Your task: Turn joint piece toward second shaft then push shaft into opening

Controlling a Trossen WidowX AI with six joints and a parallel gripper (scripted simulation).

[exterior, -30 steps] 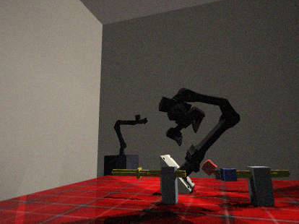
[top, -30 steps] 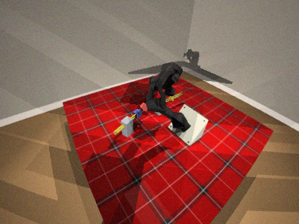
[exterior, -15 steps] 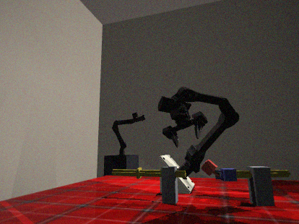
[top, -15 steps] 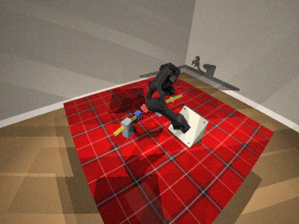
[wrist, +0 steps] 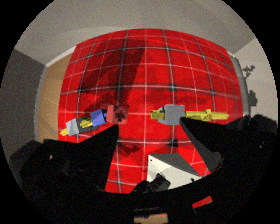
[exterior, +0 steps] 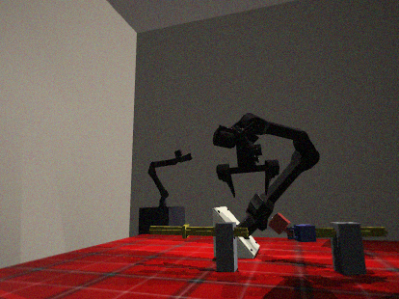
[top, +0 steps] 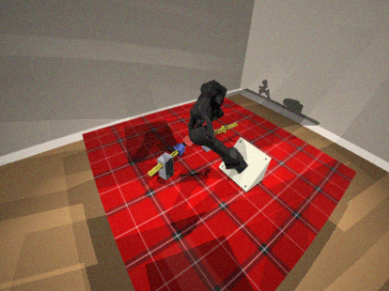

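My gripper tip is now 8 cm to the right of the red square joint piece and 8 cm above it.
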